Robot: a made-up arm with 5 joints. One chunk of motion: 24 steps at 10 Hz.
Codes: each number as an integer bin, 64 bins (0 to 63) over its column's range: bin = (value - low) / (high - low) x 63, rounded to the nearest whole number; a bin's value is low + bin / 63 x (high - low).
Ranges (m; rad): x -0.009..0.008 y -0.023..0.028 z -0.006..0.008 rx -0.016..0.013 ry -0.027..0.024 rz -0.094..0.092
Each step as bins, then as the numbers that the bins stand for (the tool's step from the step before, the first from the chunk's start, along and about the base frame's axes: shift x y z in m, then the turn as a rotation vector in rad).
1 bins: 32 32 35 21 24 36
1 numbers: -0.00037 0.00290 0.00178 -0.00633 -0.00757 0.01229
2 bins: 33 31 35 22 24 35
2 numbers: -0.00010 0.00210 0.00178 -0.00587 -0.00757 0.00933
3 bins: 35 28 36 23 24 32
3 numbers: 0.00044 -0.00033 0.00200 -0.00541 -0.00757 0.00048
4 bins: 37 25 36 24 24 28
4 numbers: 0.00098 -0.00276 0.00200 -0.00495 -0.00757 -0.01133
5 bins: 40 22 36 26 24 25
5 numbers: 0.00179 -0.00519 0.00200 -0.00403 -0.00757 -0.02019
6 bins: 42 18 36 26 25 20
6 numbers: 0.00233 -0.00843 0.00200 -0.00403 -0.00676 -0.03495
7 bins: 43 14 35 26 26 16
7 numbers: 0.00260 -0.01167 0.00178 -0.00403 -0.00595 -0.04676
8 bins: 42 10 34 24 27 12
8 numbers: 0.00233 -0.01490 0.00156 -0.00495 -0.00514 -0.05857
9 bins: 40 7 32 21 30 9
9 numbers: 0.00179 -0.01733 0.00111 -0.00633 -0.00271 -0.06743
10 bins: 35 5 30 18 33 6
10 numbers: 0.00044 -0.01895 0.00067 -0.00771 -0.00029 -0.07629
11 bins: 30 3 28 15 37 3
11 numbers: -0.00090 -0.02057 0.00022 -0.00910 0.00295 -0.08514
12 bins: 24 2 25 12 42 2
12 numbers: -0.00252 -0.02138 -0.00044 -0.01048 0.00700 -0.08810
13 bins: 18 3 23 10 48 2
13 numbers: -0.00414 -0.02057 -0.00089 -0.01140 0.01186 -0.08810
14 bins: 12 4 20 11 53 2
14 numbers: -0.00576 -0.01976 -0.00156 -0.01094 0.01590 -0.08810
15 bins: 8 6 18 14 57 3
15 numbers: -0.00684 -0.01814 -0.00200 -0.00956 0.01914 -0.08514
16 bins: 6 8 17 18 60 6
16 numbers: -0.00738 -0.01652 -0.00222 -0.00771 0.02157 -0.07629
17 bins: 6 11 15 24 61 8
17 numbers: -0.00738 -0.01410 -0.00267 -0.00495 0.02238 -0.07038
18 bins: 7 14 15 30 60 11
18 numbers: -0.00711 -0.01167 -0.00267 -0.00219 0.02157 -0.06152
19 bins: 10 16 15 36 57 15
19 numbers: -0.00630 -0.01005 -0.00267 0.00057 0.01914 -0.04971
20 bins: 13 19 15 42 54 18
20 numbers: -0.00549 -0.00762 -0.00267 0.00333 0.01671 -0.04086
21 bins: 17 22 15 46 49 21
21 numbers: -0.00441 -0.00519 -0.00267 0.00517 0.01267 -0.03200
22 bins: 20 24 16 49 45 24
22 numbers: -0.00360 -0.00357 -0.00244 0.00656 0.00943 -0.02314
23 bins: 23 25 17 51 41 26
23 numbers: -0.00279 -0.00276 -0.00222 0.00748 0.00619 -0.01724
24 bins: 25 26 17 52 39 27
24 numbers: -0.00225 -0.00195 -0.00222 0.00794 0.00457 -0.01429
